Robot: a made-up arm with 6 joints. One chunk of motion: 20 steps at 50 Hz.
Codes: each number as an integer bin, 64 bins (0 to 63) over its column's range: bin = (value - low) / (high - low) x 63, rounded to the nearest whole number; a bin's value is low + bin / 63 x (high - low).
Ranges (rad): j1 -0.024..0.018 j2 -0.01..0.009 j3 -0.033..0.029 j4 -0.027..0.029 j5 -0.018..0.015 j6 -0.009..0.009
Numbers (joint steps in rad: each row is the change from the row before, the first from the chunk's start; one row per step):
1: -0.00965 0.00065 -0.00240 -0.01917 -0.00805 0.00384
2: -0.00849 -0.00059 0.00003 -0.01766 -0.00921 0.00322
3: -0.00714 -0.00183 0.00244 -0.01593 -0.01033 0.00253
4: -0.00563 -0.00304 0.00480 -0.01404 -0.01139 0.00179
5: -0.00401 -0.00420 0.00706 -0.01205 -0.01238 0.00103
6: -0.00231 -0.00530 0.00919 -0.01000 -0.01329 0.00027
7: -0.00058 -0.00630 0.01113 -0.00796 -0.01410 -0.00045
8: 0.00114 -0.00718 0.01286 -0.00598 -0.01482 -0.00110
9: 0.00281 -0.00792 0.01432 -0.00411 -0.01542 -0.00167
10: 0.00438 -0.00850 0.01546 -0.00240 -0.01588 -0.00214
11: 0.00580 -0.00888 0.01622 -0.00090 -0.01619 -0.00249
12: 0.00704 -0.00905 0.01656 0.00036 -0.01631 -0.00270
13: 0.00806 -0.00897 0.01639 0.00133 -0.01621 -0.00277
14: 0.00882 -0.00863 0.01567 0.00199 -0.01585 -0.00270
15: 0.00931 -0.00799 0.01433 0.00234 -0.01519 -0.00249
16: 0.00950 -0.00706 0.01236 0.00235 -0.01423 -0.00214
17: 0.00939 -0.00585 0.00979 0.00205 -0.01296 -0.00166
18: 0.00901 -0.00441 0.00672 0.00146 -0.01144 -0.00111
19: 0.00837 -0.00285 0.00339 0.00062 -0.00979 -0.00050
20: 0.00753 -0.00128 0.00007 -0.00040 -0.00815 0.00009
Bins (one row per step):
1: 22 35 31 9 19 45
2: 23 31 34 11 17 43
3: 25 27 36 12 15 40
4: 28 23 38 15 13 38
5: 30 19 41 17 11 35
6: 33 16 43 19 9 32
7: 35 12 45 21 7 30
8: 38 9 47 24 6 28
9: 40 7 48 26 5 26
10: 43 5 49 28 4 24
11: 45 4 50 29 3 23
12: 47 3 50 31 3 22
13: 48 3 50 32 3 22
14: 49 5 49 33 4 22
15: 50 7 48 33 5 23
16: 50 10 46 33 7 24
17: 50 14 43 33 10 26
18: 50 19 40 32 13 28
19: 49 24 37 31 16 30
20: 47 29 34 30 19 32

